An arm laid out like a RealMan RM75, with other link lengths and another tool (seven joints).
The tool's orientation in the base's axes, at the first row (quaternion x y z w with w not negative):
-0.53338 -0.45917 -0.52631 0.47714
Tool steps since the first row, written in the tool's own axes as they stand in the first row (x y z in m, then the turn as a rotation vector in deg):
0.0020 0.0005 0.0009 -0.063 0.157 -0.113
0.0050 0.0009 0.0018 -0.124 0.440 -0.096
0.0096 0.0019 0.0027 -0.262 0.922 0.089
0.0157 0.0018 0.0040 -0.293 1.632 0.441
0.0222 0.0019 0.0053 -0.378 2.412 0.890
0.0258 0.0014 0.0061 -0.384 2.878 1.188
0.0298 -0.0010 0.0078 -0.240 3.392 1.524
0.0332 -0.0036 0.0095 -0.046 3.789 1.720
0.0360 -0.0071 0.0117 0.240 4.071 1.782
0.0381 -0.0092 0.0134 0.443 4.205 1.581
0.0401 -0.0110 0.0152 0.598 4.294 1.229
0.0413 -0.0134 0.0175 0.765 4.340 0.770
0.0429 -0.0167 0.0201 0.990 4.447 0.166
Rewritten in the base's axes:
0.0007 0.0008 0.0020 0.140 -0.131 -0.068
0.0012 0.0016 0.0050 0.422 -0.148 -0.136
0.0025 0.0023 0.0096 0.919 -0.022 -0.285
0.0027 0.0036 0.0157 1.666 0.241 -0.331
0.0031 0.0047 0.0222 2.493 0.591 -0.431
0.0028 0.0056 0.0258 2.992 0.830 -0.447
0.0007 0.0075 0.0299 3.547 1.098 -0.313
-0.0016 0.0095 0.0334 3.970 1.241 -0.127
-0.0047 0.0120 0.0363 4.264 1.265 0.152
-0.0065 0.0140 0.0384 4.377 1.046 0.350
-0.0081 0.0159 0.0405 4.426 0.684 0.499
-0.0101 0.0185 0.0418 4.419 0.221 0.661
-0.0130 0.0215 0.0435 4.456 -0.395 0.877

